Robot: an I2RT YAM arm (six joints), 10 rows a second.
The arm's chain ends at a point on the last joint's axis. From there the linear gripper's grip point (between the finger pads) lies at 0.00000 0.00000 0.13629 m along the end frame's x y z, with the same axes.
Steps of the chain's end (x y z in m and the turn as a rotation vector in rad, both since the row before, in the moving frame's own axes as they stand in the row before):
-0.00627 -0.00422 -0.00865 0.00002 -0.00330 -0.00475
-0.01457 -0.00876 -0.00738 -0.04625 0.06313 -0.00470
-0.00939 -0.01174 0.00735 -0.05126 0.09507 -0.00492
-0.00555 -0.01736 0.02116 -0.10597 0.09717 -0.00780
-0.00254 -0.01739 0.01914 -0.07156 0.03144 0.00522
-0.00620 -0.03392 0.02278 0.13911 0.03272 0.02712
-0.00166 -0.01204 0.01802 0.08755 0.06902 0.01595
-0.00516 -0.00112 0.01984 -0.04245 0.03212 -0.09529
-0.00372 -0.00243 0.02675 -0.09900 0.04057 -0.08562
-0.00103 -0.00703 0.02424 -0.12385 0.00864 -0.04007
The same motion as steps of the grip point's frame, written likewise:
-0.00672 -0.00422 -0.00865 0.00002 -0.00330 -0.00475
-0.00596 -0.00248 -0.00780 -0.04625 0.06313 -0.00470
0.00356 -0.00480 0.00656 -0.05126 0.09507 -0.00492
0.00770 -0.00302 0.01975 -0.10597 0.09717 -0.00780
0.00172 -0.00764 0.01872 -0.07156 0.03144 0.00522
-0.00150 -0.05275 0.02139 0.13911 0.03272 0.02712
0.00782 -0.02387 0.01717 0.08755 0.06902 0.01595
-0.00052 0.00445 0.01965 -0.04245 0.03212 -0.09529
0.00237 0.01078 0.02597 -0.09900 0.04057 -0.08562
0.00048 0.00978 0.02319 -0.12385 0.00864 -0.04007

